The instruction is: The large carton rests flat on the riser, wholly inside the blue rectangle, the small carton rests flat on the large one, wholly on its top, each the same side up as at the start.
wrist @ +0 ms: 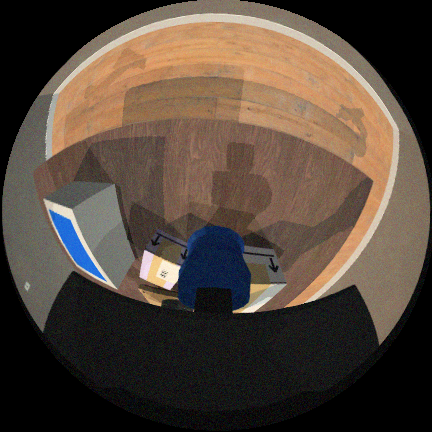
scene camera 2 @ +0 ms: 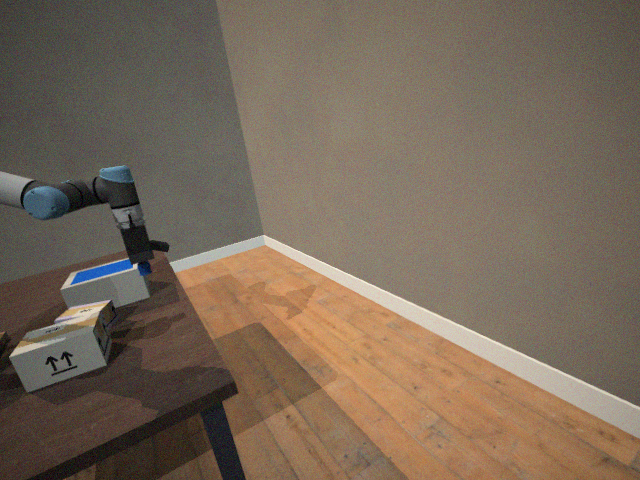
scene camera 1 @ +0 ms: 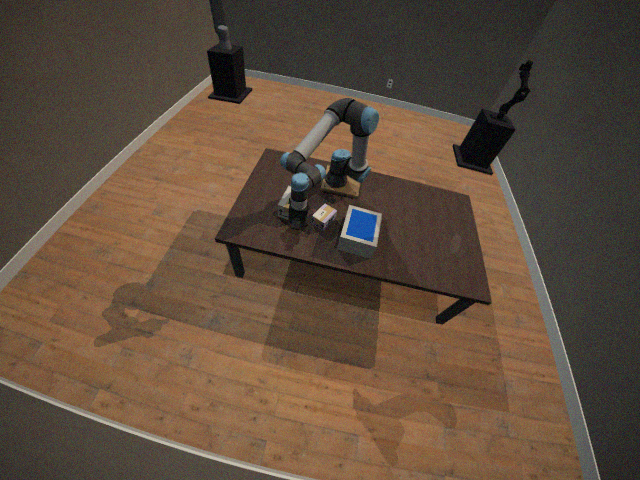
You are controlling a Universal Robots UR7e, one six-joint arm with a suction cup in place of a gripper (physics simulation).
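Note:
The large white carton (scene camera 1: 284,203) (scene camera 2: 62,356) (wrist: 260,272) stands upright on the table, arrows up, partly hidden by the arm in scene camera 1. The small carton (scene camera 1: 324,215) (scene camera 2: 85,311) (wrist: 162,270), with a lilac, tan and cream top, stands upright on the table between the large carton and the riser. The grey riser (scene camera 1: 356,245) (scene camera 2: 108,291) (wrist: 95,225) bears the blue rectangle (scene camera 1: 361,225) (scene camera 2: 103,271) (wrist: 75,242); no carton is on it. My suction gripper (scene camera 1: 296,225) (scene camera 2: 144,268) (wrist: 213,237) hangs above the table on the front-edge side of the large carton, with nothing on its cup.
The dark wooden table (scene camera 1: 423,237) (scene camera 2: 155,382) (wrist: 190,160) carries all of these. The arm's base plate (scene camera 1: 341,188) is behind the cartons. Two black pedestals (scene camera 1: 226,72) (scene camera 1: 485,139) with figures stand on the floor beyond the table.

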